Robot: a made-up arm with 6 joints. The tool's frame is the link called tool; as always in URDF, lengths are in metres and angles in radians. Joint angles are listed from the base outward. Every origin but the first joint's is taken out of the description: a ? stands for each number. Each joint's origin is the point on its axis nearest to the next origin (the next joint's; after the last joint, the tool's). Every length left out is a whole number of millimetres.
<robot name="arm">
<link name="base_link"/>
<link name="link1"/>
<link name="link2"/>
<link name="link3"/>
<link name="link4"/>
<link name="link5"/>
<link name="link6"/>
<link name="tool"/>
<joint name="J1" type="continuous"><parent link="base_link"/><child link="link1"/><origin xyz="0 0 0.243"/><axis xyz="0 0 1"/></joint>
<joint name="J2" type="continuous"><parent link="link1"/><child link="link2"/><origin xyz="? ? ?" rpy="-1.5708 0 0"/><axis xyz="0 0 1"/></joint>
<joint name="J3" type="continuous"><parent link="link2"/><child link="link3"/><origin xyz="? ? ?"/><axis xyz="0 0 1"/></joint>
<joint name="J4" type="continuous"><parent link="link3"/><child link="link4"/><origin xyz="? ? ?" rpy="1.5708 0 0"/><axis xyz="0 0 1"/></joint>
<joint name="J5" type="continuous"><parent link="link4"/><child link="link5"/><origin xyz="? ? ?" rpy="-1.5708 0 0"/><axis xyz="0 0 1"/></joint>
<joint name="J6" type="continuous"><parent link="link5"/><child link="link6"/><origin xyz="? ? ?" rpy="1.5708 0 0"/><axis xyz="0 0 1"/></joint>
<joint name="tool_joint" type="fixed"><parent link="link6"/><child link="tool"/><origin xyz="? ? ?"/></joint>
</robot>
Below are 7 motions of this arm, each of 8 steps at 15 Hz.
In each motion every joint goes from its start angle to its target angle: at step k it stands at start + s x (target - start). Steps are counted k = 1, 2, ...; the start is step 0. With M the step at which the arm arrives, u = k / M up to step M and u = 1 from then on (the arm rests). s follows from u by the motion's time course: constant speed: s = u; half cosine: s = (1 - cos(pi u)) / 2; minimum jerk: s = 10 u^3 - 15 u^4 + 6 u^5.
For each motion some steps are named. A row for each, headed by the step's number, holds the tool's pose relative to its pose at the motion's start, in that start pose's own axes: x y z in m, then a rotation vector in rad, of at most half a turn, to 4 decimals.
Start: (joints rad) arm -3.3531 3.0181 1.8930 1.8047 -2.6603 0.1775
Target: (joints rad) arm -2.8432 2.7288 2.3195 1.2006 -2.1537 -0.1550
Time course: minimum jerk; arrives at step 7
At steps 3, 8:
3: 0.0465 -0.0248 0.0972 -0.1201 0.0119 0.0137
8: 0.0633 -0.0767 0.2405 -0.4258 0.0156 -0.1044

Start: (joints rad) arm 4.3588 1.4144 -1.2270 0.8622 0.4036 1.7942
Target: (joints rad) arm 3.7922 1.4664 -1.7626 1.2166 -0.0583 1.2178
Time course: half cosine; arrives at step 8
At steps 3, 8:
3: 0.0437 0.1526 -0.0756 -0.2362 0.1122 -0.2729
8: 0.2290 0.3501 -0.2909 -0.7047 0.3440 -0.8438

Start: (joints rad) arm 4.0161 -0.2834 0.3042 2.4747 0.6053 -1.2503
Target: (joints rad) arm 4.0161 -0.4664 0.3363 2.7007 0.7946 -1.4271
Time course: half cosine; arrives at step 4
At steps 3, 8:
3: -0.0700 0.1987 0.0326 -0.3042 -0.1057 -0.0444
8: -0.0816 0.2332 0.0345 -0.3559 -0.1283 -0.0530

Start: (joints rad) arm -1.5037 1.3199 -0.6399 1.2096 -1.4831 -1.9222
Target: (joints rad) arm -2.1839 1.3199 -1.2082 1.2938 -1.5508 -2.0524
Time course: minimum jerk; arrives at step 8
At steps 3, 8:
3: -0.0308 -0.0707 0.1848 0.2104 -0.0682 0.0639
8: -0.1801 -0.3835 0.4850 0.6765 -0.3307 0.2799

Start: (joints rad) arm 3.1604 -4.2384 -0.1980 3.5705 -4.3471 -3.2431
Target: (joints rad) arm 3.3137 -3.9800 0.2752 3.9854 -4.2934 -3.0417
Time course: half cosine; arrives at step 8
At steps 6, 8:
6: -0.2396 -0.1570 -0.4099 0.1390 0.5321 -0.1786
8: -0.3014 -0.1902 -0.4609 0.1495 0.6082 -0.2282

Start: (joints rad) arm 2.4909 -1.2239 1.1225 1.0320 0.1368 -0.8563
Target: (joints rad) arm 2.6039 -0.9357 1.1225 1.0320 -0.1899 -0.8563
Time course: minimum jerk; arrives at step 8
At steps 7, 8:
7: 0.2498 -0.1420 0.1262 0.2882 0.0723 0.1057
8: 0.2544 -0.1438 0.1276 0.2928 0.0738 0.1068

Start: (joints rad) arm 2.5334 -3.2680 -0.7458 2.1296 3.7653 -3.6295
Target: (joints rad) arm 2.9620 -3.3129 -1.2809 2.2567 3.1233 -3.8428
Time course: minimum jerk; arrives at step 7
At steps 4, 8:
4: 0.2380 0.0562 -0.1077 -0.1117 -0.0648 -0.0168
8: 0.3841 0.1238 -0.1247 -0.1576 -0.1272 -0.0973

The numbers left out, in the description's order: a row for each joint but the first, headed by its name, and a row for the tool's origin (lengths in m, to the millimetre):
J2: 0 0.031 0
J3: 0 -0.613 0
J4: 0 -0.589 0
J5: 0 0 0
J6: 0 -0.146 0
tool: 0 0 0

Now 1 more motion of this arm.
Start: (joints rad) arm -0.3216 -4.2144 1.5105 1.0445 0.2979 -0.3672
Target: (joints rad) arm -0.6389 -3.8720 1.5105 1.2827 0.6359 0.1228
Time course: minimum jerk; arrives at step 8
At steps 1, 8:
1: 0.0022 -0.0032 0.0033 -0.0026 0.0098 0.0170
8: 0.2014 -0.1145 0.1650 -0.0882 0.6489 1.0324

